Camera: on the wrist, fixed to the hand. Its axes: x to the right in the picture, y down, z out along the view.
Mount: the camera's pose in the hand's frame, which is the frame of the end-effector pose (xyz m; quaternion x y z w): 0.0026 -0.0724 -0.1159 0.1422 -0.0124 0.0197 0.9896
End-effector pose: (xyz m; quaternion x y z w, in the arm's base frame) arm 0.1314 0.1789 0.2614 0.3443 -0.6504 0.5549 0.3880
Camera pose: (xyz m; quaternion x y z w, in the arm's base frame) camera 0.2080 0.2828 0.3063 0.3899 -0.5763 0.6450 0.3160
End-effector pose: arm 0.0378 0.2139 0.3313 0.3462 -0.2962 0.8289 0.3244
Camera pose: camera 0.0459 0.3422 0.2848 0.3932 -0.1861 0.8645 0.2518
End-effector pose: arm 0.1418 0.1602 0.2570 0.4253 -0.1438 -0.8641 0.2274
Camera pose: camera 0.2136 0.2144 0.1541 0.4397 -0.2764 -0.8355 0.1798
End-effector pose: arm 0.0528 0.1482 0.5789 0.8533 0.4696 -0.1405 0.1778
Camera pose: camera 0.0009 0.2365 0.6694 0.8772 0.4257 -0.2129 0.0632
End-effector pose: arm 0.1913 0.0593 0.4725 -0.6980 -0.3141 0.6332 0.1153
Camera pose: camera 0.2810 0.1445 0.5307 -0.6726 -0.2085 0.6821 0.1970
